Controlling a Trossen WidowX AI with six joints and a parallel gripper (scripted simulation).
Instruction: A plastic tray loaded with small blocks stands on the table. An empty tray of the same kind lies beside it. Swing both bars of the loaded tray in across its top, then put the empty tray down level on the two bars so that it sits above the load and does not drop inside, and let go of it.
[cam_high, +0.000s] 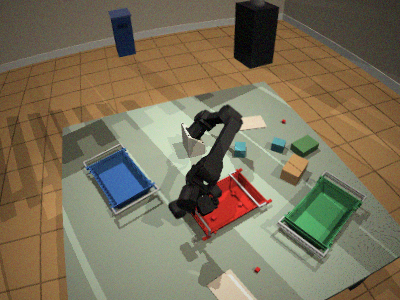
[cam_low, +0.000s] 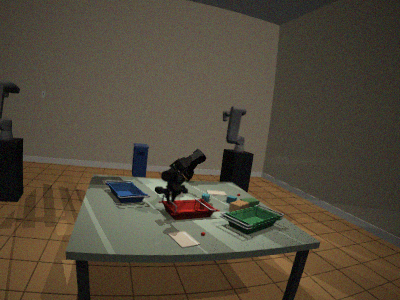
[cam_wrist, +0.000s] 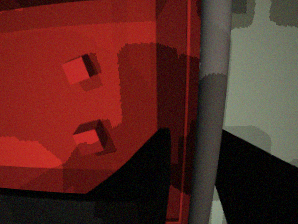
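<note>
Now: gripper tip 34 cm past the blue tray, 20 cm to the left of it and 3 cm above it. Also, from my gripper tip: green block 11 cm behind, 66 cm to the left, 5 cm below; then orange block 1 cm behind, 50 cm to the left, 4 cm below.
</note>
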